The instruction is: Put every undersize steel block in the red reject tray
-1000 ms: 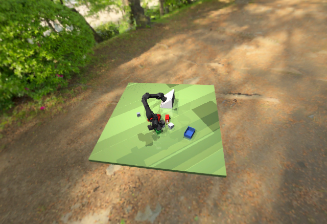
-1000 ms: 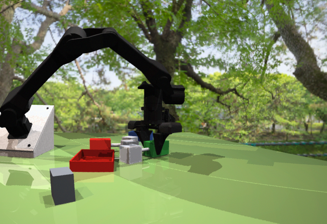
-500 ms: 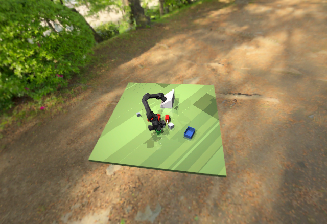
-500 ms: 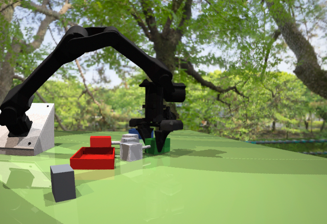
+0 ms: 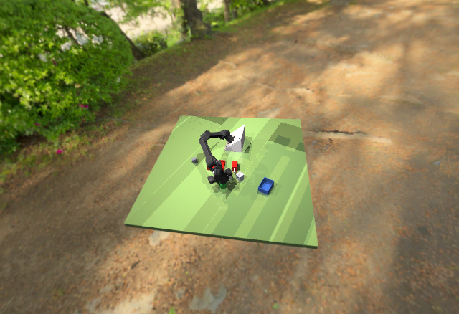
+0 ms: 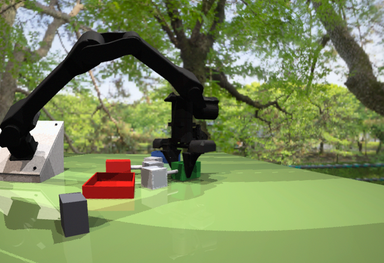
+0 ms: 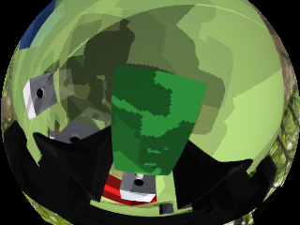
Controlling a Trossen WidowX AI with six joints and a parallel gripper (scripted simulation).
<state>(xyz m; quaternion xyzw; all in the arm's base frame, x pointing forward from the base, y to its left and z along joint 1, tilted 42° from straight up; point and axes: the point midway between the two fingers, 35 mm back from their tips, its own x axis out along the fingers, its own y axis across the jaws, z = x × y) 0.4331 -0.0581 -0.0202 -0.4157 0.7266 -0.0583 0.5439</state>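
Right now my gripper tip is 150 mm past the red block, 90 mm to the right of it and 10 mm below it. Round my gripper tip: green GO gauge 10 mm behind, 10 mm to the right, 20 mm above; then red reject tray 180 mm behind, 70 mm to the right; then dark grey block 210 mm behind, 270 mm to the right, 10 mm above.
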